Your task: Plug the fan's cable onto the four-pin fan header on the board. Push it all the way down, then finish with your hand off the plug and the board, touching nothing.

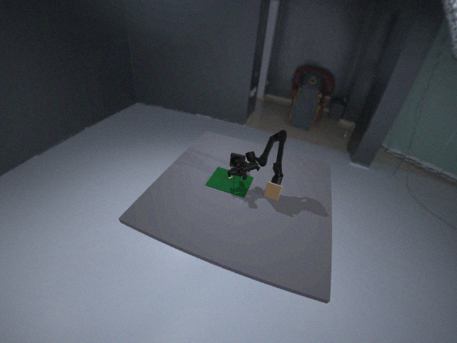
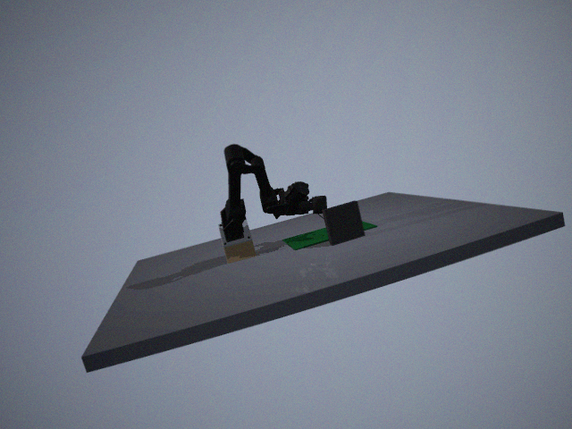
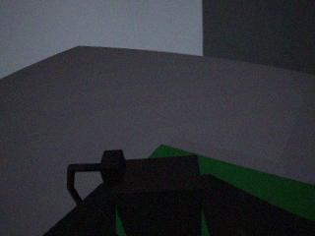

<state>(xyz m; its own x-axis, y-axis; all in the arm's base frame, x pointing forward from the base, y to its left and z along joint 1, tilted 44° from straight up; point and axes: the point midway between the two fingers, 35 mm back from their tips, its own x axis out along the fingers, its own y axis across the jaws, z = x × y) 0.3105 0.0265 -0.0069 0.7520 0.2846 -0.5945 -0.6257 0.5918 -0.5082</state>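
Right now the green board is 12 cm below my gripper tip and 3 cm to the right of it. Round my gripper tip: dark square fan: 22 cm to the right, 5 cm below, 2 cm ahead; fan plug: 1 cm below.
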